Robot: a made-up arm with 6 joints. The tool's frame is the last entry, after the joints.
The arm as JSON. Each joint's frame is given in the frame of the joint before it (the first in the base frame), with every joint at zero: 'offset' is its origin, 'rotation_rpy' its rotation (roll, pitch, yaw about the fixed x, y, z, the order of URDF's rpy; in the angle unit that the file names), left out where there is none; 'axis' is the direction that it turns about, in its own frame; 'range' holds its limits. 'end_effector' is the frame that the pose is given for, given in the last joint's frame.
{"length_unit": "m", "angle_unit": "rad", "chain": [
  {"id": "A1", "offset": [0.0, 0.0, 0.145], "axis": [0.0, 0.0, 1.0], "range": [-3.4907, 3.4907]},
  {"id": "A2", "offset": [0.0, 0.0, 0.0], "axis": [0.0, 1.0, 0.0], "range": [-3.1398, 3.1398]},
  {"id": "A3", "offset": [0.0, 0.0, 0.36], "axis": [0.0, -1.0, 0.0], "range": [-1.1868, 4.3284]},
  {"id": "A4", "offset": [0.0, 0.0, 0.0], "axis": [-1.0, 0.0, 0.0], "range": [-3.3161, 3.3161]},
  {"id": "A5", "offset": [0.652, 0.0, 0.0], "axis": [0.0, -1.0, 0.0], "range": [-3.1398, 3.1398]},
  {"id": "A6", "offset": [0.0, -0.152, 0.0], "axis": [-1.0, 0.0, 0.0], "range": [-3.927, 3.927]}
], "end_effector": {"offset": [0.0, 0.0, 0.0]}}
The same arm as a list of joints. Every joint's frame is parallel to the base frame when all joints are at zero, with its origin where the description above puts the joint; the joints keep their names.
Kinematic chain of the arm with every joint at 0, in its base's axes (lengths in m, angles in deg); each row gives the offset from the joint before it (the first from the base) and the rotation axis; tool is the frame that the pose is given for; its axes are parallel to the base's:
A1: xyz 0 0 0.145 axis +z
A2: xyz 0 0 0 axis +y
A3: xyz 0 0 0.36 axis -y
A4: xyz 0 0 0 axis -x
A5: xyz 0.652 0 0 axis -y
A6: xyz 0 -0.152 0 axis -x
tool: xyz 0 0 0
Joint limits (deg, base to tool): -200..200 -179.9..179.9 -68..248 -190..190 -179.9..179.9 -225..225

